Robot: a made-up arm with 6 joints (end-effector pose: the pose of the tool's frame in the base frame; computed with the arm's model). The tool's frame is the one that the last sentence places.
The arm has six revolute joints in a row. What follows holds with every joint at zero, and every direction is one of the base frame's. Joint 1 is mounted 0.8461 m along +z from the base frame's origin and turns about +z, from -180 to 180 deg. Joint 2 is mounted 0.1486 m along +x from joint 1 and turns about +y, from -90 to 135 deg. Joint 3 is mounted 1.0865 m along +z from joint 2 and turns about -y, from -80.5 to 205 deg. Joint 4 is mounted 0.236 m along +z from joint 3 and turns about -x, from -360 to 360 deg. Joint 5 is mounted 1.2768 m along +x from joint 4 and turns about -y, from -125 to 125 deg. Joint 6 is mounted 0.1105 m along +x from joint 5 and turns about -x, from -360 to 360 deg. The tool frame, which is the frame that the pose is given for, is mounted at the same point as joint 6; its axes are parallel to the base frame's.
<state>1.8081 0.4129 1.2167 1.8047 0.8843 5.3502</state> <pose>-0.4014 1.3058 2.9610 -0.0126 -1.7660 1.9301</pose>
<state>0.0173 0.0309 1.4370 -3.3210 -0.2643 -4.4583</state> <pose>0.1482 -0.0026 3.3402 1.1556 -1.3439 1.2067</pose>
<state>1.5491 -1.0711 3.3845 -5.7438 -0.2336 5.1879</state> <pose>-0.0075 -0.9497 -0.0266 -1.1604 1.5201 0.4067</pose>
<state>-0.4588 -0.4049 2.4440 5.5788 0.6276 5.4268</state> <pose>-1.5158 0.7019 1.9656 0.2737 2.1688 -2.1171</pose>
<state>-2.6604 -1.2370 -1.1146 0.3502 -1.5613 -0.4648</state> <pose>-0.3493 -0.1396 1.4893 -1.7781 -0.2597 2.3543</pose>
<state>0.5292 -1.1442 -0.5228 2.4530 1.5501 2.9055</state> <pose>0.0610 0.1170 2.1628 0.2821 1.1140 0.9975</pose>
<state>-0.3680 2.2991 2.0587 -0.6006 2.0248 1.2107</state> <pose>2.0588 -0.8539 0.1392 -0.7907 -1.0140 -1.8299</pose>
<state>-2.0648 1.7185 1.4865 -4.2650 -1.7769 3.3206</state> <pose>-1.2755 -2.1627 0.6731 1.0375 1.4100 2.3461</pose>
